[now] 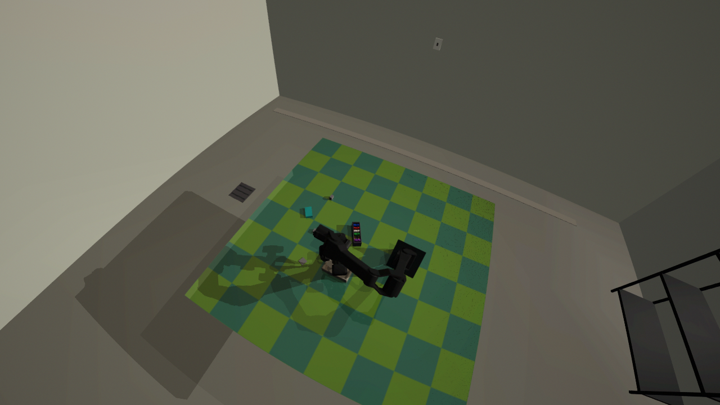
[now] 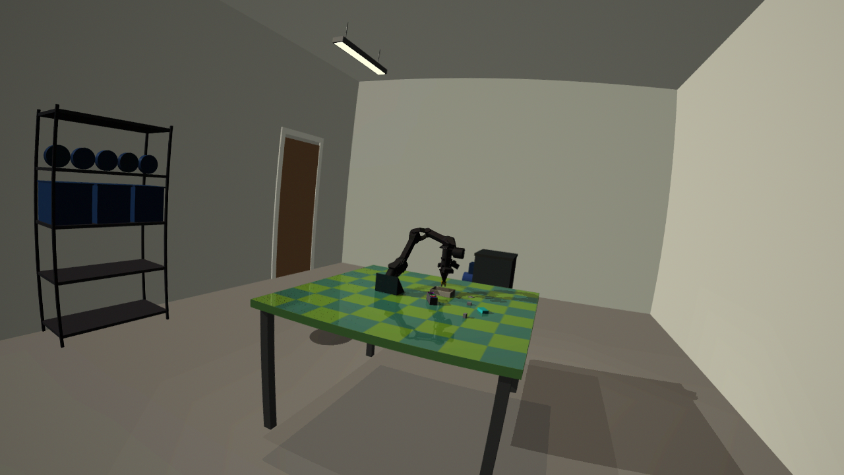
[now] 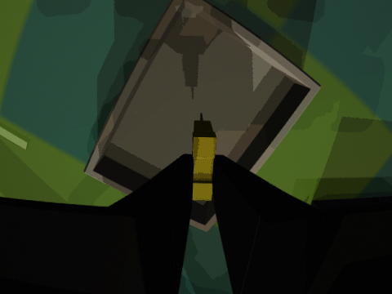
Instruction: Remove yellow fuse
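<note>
The yellow fuse lies 1 cm below my gripper tip. Also, from my gripper tip: purple fuse: 16 cm to the right, 5 cm below, 4 cm behind; then tray: 7 cm below; then green fuse: 19 cm to the right, 5 cm below, 3 cm behind.
</note>
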